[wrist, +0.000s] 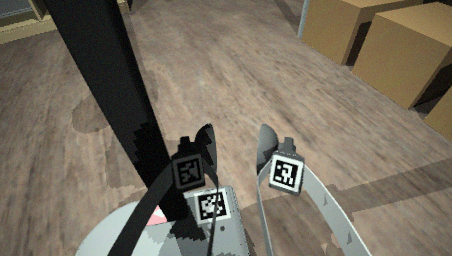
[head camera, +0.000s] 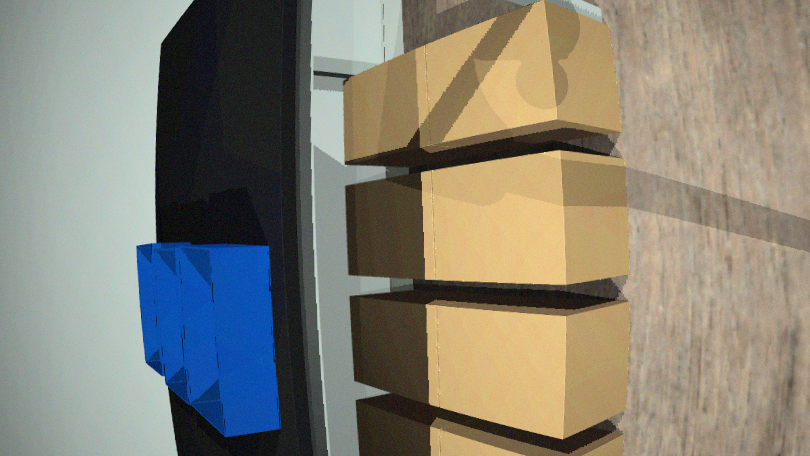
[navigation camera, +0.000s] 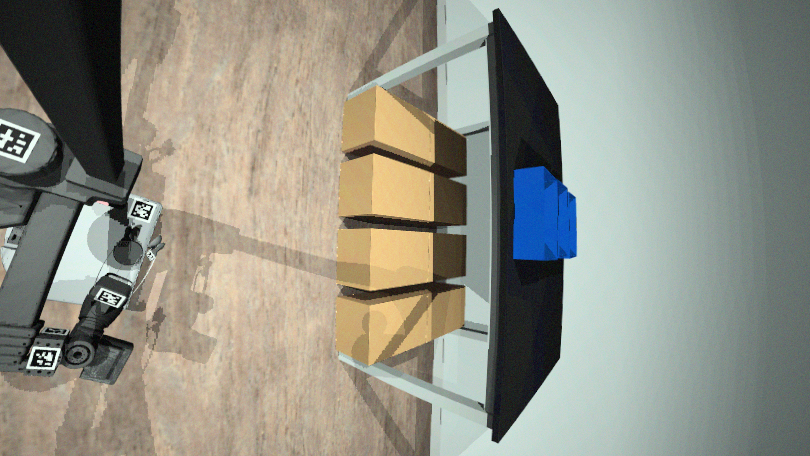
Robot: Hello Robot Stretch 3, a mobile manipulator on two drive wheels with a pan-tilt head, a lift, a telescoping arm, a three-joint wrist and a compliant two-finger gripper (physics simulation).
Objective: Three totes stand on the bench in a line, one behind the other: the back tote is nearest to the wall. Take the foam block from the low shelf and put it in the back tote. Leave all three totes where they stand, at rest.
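Where they show: gripper, between the fingertips: [wrist: 236, 141] [navigation camera: 149, 231]; robot's base, origin of its link: [navigation camera: 127, 249].
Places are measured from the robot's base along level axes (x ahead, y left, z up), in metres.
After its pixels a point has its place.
Three blue totes stand in a line on the black bench [head camera: 221, 113] @(x 1.184, y 0.056, z 0.914 m) [navigation camera: 527, 362] @(x 1.199, y -0.106, z 0.914 m). The front tote [head camera: 246, 339] @(x 0.857, y 0.383, z 0.962 m) [navigation camera: 529, 215] @(x 0.858, y 0.382, z 0.967 m) partly hides the middle tote [head camera: 171, 317] @(x 1.259, y 0.500, z 0.984 m) [navigation camera: 561, 223] @(x 1.261, y 0.493, z 0.985 m) and the back tote [head camera: 146, 305] @(x 1.485, y 0.553, z 0.997 m) [navigation camera: 571, 226] @(x 1.485, y 0.553, z 0.990 m), which is nearest to the wall. All three look upright. The inside floors of the totes are hidden. My gripper [wrist: 236, 141] @(x 0.028, y 0.071, z 0.410 m) is open and empty in the wrist view, above the floor beside my own base. The foam block does not show in the views. I cannot make out the low shelf for certain.
Several brown cartons [head camera: 498, 220] @(x 1.051, y 0.250, z 0.270 m) [navigation camera: 402, 186] @(x 0.958, y 0.615, z 0.270 m) [wrist: 405, 55] @(x 0.771, y 0.513, z 0.180 m) stand in a row under the bench. A light wooden-edged unit [wrist: 22, 31] @(x -1.121, y 1.628, z 0.044 m) shows partly at the upper left of the wrist view. My black mast [navigation camera: 68, 73] @(x -0.056, y 0.116, z 1.057 m) [wrist: 100, 75] @(x -0.070, y 0.116, z 0.462 m) rises beside the gripper.
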